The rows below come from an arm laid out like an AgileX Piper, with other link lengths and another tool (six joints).
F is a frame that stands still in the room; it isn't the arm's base.
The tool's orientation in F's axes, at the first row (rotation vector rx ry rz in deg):
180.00, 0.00, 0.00
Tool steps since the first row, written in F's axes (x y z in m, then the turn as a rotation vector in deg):
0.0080, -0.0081, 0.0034, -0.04, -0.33, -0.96
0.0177, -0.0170, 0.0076, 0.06, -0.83, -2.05
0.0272, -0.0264, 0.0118, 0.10, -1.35, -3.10
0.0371, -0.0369, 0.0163, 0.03, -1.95, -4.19
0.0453, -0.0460, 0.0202, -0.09, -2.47, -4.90
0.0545, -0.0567, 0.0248, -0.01, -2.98, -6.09
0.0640, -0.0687, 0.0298, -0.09, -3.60, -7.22
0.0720, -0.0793, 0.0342, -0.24, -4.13, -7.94
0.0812, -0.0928, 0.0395, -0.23, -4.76, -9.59
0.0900, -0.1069, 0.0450, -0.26, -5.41, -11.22
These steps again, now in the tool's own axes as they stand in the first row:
0.0080, 0.0081, -0.0034, -0.04, 0.33, 0.96
0.0177, 0.0170, -0.0076, 0.06, 0.83, 2.05
0.0272, 0.0264, -0.0118, 0.10, 1.35, 3.10
0.0371, 0.0369, -0.0163, 0.03, 1.95, 4.19
0.0453, 0.0460, -0.0202, -0.09, 2.47, 4.90
0.0545, 0.0567, -0.0248, -0.01, 2.98, 6.09
0.0640, 0.0687, -0.0298, -0.09, 3.60, 7.22
0.0720, 0.0793, -0.0342, -0.24, 4.13, 7.94
0.0812, 0.0928, -0.0395, -0.23, 4.76, 9.59
0.0900, 0.1069, -0.0450, -0.26, 5.41, 11.22

